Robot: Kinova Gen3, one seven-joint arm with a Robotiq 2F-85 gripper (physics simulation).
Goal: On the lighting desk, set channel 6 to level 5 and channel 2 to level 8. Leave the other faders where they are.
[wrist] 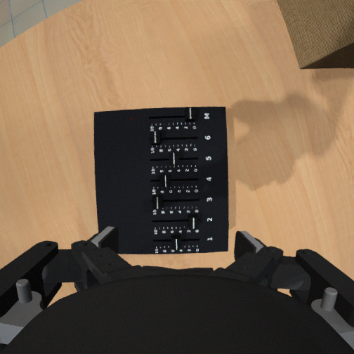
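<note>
The lighting desk (120,175) is a flat black panel in the middle of the wrist view, with its fader rows stacked from M at the top to 1 at the bottom. The scales run from 10 on the left to 0 on the right. The channel 6 fader (155,137) is near the 10 end, at about 9. The channel 2 fader (193,222) is near the 0 end, at about 1. My gripper (176,242) is open, with its fingertips at either side of the desk's lower part in the view and no fader between them in its grip.
The M fader (190,114) is near 0. Fader 5 (174,159), fader 4 (165,180) and fader 1 (176,243) are mid-range; fader 3 (157,202) is near 10. A brown block (322,32) stands at top right on the wooden table (55,125). A shadow falls right of the desk.
</note>
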